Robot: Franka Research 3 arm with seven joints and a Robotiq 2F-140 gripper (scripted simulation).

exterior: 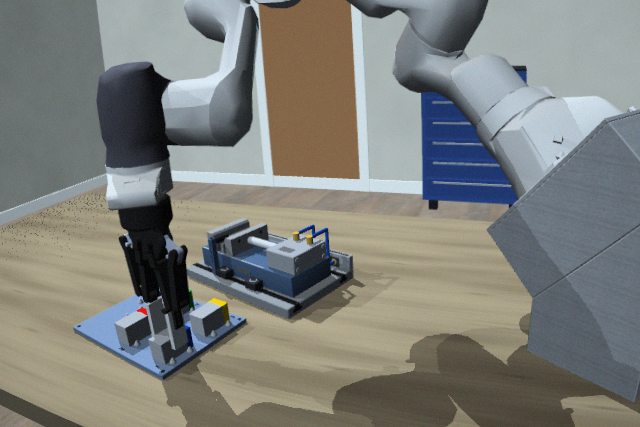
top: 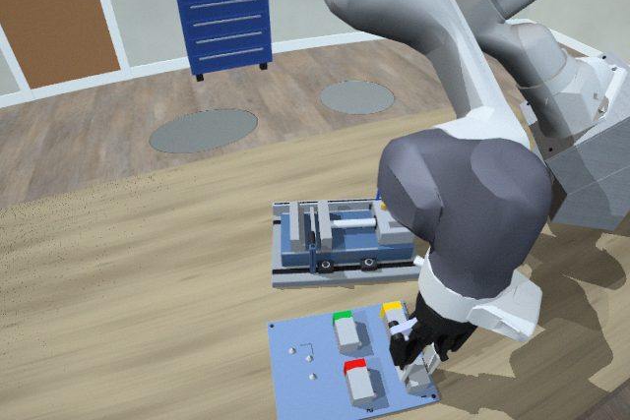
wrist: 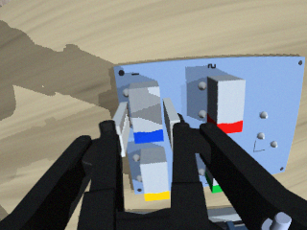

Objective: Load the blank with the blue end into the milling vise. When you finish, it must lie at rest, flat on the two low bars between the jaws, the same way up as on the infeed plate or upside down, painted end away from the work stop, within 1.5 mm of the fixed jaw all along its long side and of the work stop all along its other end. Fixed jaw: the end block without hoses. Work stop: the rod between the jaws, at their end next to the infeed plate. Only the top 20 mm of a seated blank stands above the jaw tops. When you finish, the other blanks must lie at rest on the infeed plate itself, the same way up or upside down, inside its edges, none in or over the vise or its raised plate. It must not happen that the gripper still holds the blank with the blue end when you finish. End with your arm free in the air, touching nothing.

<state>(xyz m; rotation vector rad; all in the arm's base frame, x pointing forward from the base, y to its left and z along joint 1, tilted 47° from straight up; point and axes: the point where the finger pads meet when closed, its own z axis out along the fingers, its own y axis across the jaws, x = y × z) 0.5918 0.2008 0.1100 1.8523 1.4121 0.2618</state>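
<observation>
Now: hand 40 mm above the blue-ended blank. Also, from my hand: yellow-ended blank (40 mm behind, 80 mm to the right, 40 mm below); then red-ended blank (80 mm ahead, 40 mm to the right, 40 mm below); then light blue infeed plate (60 mm ahead, 80 mm to the right, 60 mm below).
</observation>
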